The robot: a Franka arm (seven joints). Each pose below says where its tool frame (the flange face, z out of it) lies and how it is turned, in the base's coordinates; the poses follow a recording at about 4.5 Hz.
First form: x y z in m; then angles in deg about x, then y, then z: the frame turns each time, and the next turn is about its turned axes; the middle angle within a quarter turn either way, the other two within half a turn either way.
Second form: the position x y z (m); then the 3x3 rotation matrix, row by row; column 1 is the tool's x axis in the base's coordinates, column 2 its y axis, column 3 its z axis. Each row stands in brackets. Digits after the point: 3 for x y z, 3 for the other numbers.
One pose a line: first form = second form
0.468 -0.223 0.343 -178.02 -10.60 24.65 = [0.468 -0.223 0.343], [[0.893 -0.410 -0.184], [-0.411 -0.911 0.034], [-0.181 0.045 -0.982]]
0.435 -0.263 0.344 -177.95 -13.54 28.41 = [0.435 -0.263 0.344], [[0.855 -0.463 -0.234], [-0.468 -0.883 0.035], [-0.223 0.080 -0.972]]
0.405 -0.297 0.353 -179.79 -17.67 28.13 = [0.405 -0.297 0.353], [[0.840 -0.449 -0.304], [-0.470 -0.882 0.003], [-0.269 0.140 -0.953]]
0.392 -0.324 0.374 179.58 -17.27 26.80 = [0.392 -0.324 0.374], [[0.852 -0.431 -0.297], [-0.453 -0.892 -0.007], [-0.262 0.140 -0.955]]
